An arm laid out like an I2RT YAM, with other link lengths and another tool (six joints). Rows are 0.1 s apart.
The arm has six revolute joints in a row. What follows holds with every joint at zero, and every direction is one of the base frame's. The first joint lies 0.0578 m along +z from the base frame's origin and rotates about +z. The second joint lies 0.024 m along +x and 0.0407 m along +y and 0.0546 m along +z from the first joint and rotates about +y. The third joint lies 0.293 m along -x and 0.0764 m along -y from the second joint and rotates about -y. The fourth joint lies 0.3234 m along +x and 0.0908 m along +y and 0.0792 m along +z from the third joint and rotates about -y. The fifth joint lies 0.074 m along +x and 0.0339 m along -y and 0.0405 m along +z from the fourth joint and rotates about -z. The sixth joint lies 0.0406 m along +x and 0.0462 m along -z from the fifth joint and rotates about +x. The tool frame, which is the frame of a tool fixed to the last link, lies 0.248 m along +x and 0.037 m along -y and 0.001 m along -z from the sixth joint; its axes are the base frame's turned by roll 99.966, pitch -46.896 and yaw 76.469 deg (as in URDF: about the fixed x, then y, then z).
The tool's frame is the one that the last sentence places.
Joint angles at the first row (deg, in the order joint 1, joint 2, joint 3, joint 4, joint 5, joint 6):
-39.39 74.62 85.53 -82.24 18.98 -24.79
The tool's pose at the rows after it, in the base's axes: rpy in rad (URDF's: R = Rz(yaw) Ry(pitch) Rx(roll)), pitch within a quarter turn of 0, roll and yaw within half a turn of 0; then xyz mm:
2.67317 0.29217 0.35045 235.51 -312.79 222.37
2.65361 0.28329 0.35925 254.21 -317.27 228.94
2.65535 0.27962 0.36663 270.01 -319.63 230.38
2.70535 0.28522 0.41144 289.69 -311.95 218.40
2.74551 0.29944 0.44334 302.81 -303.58 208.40
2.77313 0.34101 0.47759 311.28 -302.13 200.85
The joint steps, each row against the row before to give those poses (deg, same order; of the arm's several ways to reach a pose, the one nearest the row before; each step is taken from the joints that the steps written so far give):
1.82 1.11 1.10 1.28 -0.11 -0.05
1.39 2.15 2.37 0.79 0.34 0.50
1.09 2.70 2.59 -0.10 0.04 0.78
1.68 3.84 2.59 -1.34 -1.21 0.35
1.77 3.03 1.96 -1.45 -0.32 0.76
1.48 3.07 1.89 -1.29 1.16 -0.29

